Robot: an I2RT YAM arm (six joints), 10 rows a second.
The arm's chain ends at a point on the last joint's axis. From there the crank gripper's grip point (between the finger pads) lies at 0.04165 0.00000 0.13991 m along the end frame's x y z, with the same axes.
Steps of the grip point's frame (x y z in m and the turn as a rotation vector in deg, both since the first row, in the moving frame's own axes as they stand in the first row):
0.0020, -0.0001, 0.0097, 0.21, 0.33, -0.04
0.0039, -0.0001, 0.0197, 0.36, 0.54, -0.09
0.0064, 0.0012, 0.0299, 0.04, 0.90, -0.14
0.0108, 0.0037, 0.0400, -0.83, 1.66, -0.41
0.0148, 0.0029, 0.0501, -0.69, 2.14, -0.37
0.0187, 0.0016, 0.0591, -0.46, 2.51, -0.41
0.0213, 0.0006, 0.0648, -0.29, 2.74, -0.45
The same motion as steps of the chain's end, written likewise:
0.0012, 0.0004, 0.0099, 0.21, 0.33, -0.04
0.0026, 0.0008, 0.0201, 0.36, 0.54, -0.09
0.0042, 0.0014, 0.0306, 0.04, 0.90, -0.14
0.0068, 0.0020, 0.0413, -0.83, 1.66, -0.41
0.0096, 0.0015, 0.0518, -0.69, 2.14, -0.37
0.0126, 0.0008, 0.0611, -0.46, 2.51, -0.41
0.0147, 0.0003, 0.0670, -0.29, 2.74, -0.45

